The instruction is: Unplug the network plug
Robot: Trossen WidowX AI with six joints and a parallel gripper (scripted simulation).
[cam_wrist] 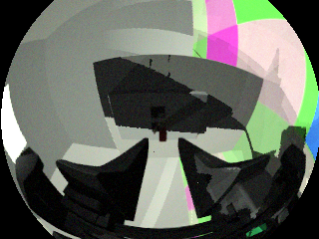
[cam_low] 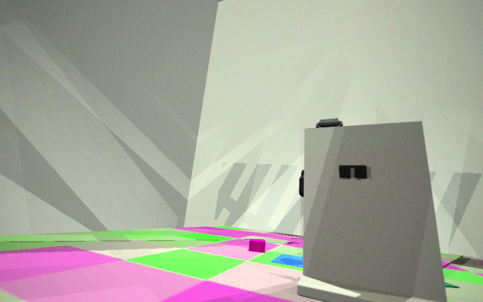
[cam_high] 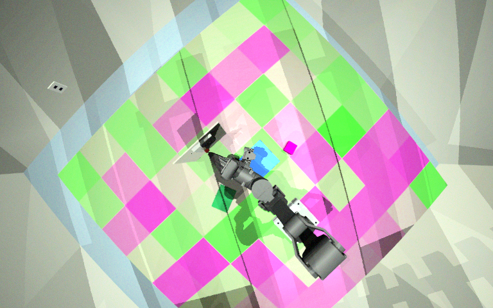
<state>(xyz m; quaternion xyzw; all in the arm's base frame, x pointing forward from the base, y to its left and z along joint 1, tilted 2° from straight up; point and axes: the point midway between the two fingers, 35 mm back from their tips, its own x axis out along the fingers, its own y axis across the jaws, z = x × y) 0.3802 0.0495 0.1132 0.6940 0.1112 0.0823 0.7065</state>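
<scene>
My gripper tip is now 40 mm short of the grey panel and 60 mm above it.
</scene>
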